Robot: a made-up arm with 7 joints.
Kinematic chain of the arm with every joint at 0, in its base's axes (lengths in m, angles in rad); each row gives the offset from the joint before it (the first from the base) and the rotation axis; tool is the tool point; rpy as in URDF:
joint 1: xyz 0 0 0.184 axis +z
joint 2: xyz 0 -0.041 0.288 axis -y
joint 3: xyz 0 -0.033 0.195 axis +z
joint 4: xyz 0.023 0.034 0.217 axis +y
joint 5: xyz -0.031 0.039 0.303 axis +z
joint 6: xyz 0 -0.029 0.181 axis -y
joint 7: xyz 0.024 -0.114 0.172 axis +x
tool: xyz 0 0 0 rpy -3.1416 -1.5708 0
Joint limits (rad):
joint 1: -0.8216..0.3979
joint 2: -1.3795..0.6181
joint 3: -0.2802..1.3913
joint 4: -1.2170..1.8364
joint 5: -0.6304..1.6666
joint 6: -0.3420..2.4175
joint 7: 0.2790..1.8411
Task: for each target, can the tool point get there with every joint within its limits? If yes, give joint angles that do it. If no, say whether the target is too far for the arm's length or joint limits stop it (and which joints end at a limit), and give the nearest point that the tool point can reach.
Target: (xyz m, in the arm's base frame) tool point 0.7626 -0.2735 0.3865
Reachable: yes | joints -0.6484 -0.9806 0.7127 1.5353 0.1289 1.1957 0.9215
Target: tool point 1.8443 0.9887 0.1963
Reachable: no: too far | nearest point 0.9638 0.4454 0.3987 | short by 1.054 m
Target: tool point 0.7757 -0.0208 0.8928
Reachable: yes | joints 0.1707 -0.8712 -0.0287 0.7451 0.0213 2.0620 1.5652
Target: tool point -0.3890 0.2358 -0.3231
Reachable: no: joint limits stop it (at a limit: joint 1, joint 2, joint 4, joint 6) | nearest point 0.1032 0.3059 -0.0179 | short by 0.583 m
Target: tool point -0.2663 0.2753 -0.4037
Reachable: no: joint limits stop it (at a limit: joint 1, joint 2, joint 4) | nearest point 0.1330 0.2910 -0.0551 | short by 0.530 m
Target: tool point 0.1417 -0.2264 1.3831
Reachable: yes | joints -0.0968 -0.0422 -0.1029 0.4935 0.3821 1.6214 0.9174
